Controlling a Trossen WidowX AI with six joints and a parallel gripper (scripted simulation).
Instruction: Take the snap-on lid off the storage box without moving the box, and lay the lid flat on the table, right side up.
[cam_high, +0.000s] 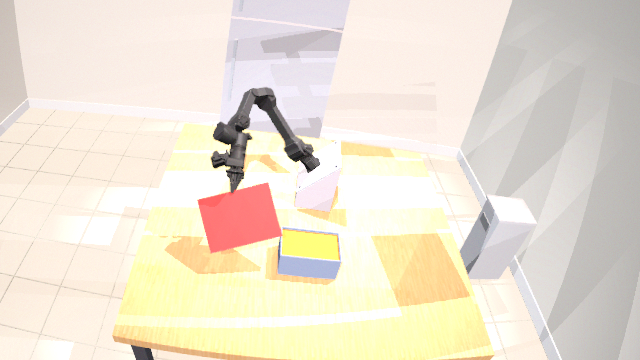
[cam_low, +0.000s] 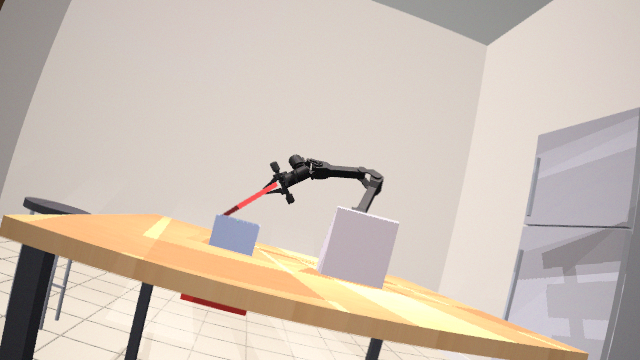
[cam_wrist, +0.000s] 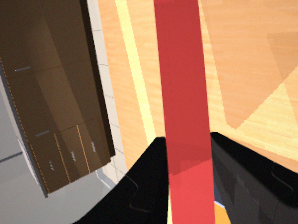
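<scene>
The lid is 60 mm ahead of my gripper tip, 30 mm to the left of it and 50 mm below it. From my gripper tip the other things lie so: storage box: 90 mm ahead, 280 mm to the left, 180 mm below.
</scene>
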